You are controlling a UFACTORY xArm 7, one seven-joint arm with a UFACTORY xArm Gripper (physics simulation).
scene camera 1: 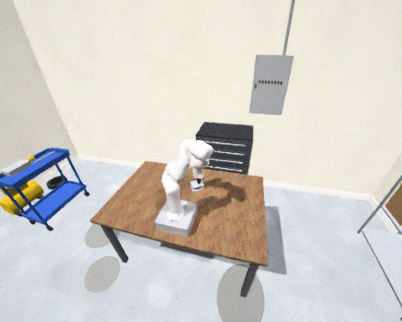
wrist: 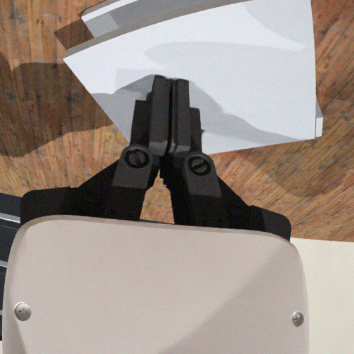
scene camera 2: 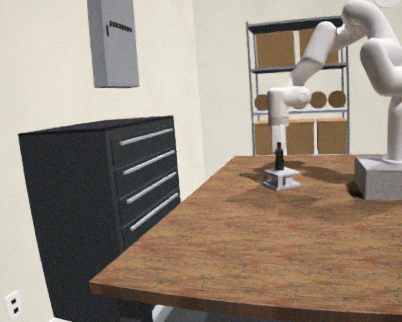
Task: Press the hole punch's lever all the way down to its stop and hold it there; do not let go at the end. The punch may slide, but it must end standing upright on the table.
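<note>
The light grey hole punch stands upright on the table, base down. Its flat lever plate is on top and looks nearly level in scene camera 2, with a gap between it and the base. My gripper is shut and empty, pointing down. Its closed fingertips are at the lever's top face, near one edge in the wrist view, and appear to touch it. Whether the lever is at its stop cannot be told.
The wooden table carries the arm's grey base block, which stands apart from the punch. A dark drawer cabinet stands beyond the table edge. A blue cart is off to the left in scene camera 1.
</note>
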